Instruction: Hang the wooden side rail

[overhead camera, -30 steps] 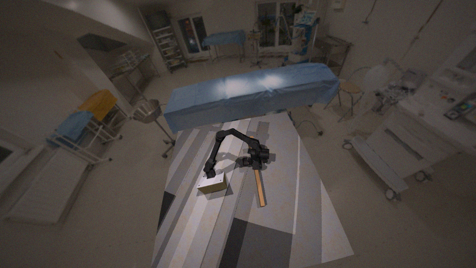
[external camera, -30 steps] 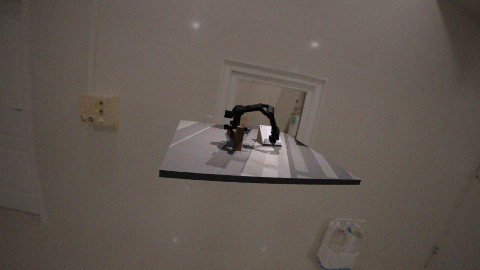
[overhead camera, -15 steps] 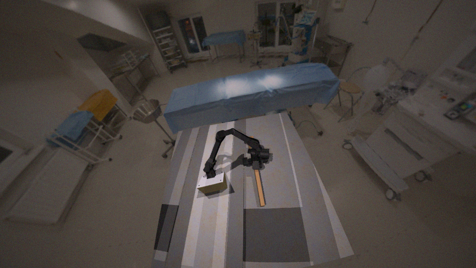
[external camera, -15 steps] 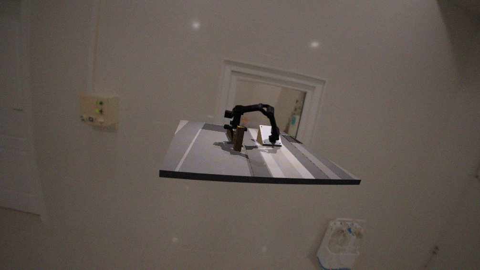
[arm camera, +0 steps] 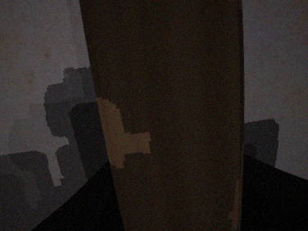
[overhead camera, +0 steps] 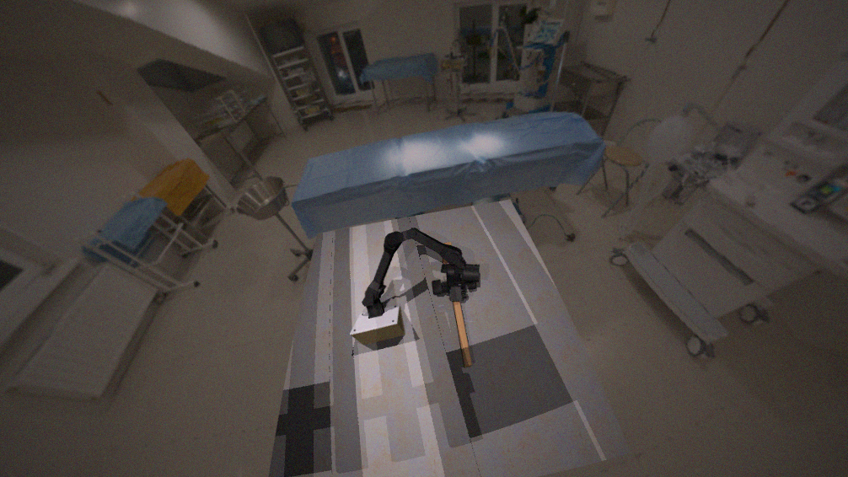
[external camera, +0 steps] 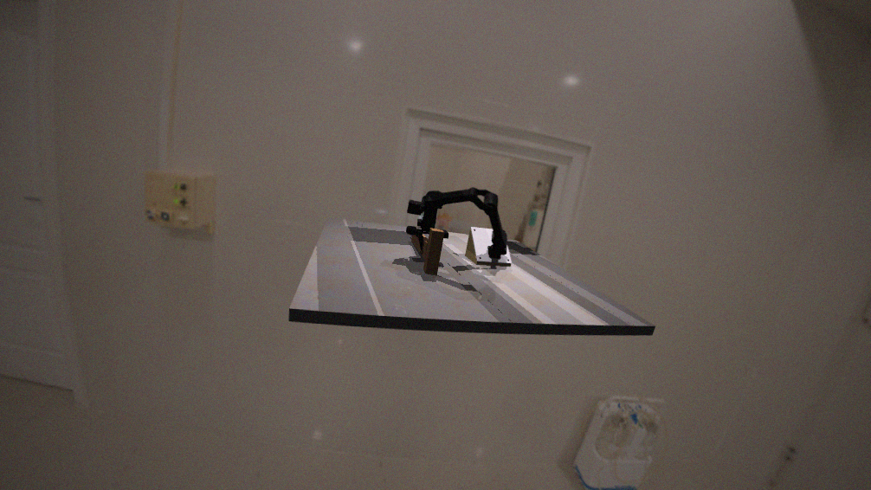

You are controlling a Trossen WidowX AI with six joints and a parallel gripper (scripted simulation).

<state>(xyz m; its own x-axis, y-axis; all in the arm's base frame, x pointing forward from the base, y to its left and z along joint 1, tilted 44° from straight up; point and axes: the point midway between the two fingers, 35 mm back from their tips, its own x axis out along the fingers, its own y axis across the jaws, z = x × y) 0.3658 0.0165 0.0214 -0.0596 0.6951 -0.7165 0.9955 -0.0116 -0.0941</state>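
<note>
The headboard post lies 170 mm to the left of my gripper tip, 40 mm above it and 10 mm ahead of it.
</note>
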